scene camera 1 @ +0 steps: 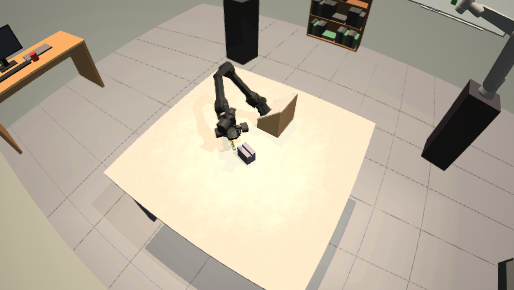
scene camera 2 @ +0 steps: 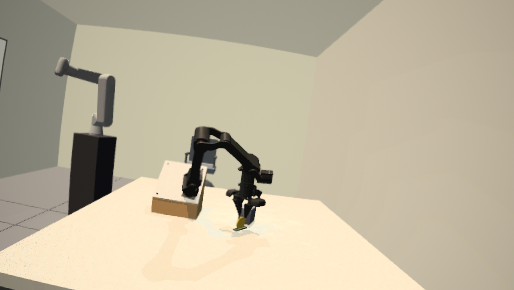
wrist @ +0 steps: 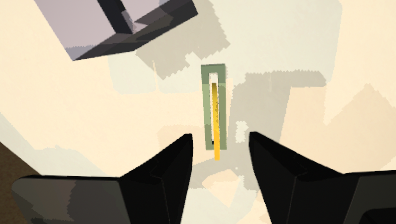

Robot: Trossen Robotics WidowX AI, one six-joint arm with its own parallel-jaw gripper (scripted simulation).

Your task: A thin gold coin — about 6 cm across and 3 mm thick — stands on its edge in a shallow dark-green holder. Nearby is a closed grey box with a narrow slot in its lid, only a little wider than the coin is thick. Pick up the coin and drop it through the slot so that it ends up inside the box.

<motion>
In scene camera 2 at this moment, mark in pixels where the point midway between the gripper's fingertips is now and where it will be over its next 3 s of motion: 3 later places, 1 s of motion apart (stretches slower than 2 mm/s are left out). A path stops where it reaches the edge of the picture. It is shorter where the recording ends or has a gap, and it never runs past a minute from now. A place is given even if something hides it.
The gripper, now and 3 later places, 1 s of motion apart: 242, 216; 240, 226; 242, 217; 242, 206
</motion>
